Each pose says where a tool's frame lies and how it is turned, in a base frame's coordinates. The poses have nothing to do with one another.
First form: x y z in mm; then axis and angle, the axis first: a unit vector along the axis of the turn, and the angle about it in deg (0 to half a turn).
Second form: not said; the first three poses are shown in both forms.
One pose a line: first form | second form
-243, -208, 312, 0.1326, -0.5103, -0.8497, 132.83 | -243, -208, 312, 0.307, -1.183, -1.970
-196, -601, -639, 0.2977, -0.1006, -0.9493, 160.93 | -196, -601, -639, 0.836, -0.283, -2.666
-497, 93, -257, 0.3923, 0.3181, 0.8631, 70.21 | -497, 93, -257, 0.481, 0.390, 1.058
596, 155, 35, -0.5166, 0.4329, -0.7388, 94.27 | 596, 155, 35, -0.850, 0.712, -1.216
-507, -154, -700, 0.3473, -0.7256, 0.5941, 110.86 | -507, -154, -700, 0.672, -1.404, 1.149
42, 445, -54, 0.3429, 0.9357, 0.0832, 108.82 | 42, 445, -54, 0.651, 1.777, 0.158
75, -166, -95, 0.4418, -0.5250, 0.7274, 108.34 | 75, -166, -95, 0.835, -0.993, 1.375
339, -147, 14, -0.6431, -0.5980, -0.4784, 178.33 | 339, -147, 14, -2.002, -1.861, -1.489
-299, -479, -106, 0.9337, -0.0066, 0.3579, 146.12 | -299, -479, -106, 2.381, -0.017, 0.913
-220, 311, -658, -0.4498, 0.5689, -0.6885, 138.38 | -220, 311, -658, -1.086, 1.374, -1.663
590, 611, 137, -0.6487, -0.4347, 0.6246, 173.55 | 590, 611, 137, -1.965, -1.317, 1.892
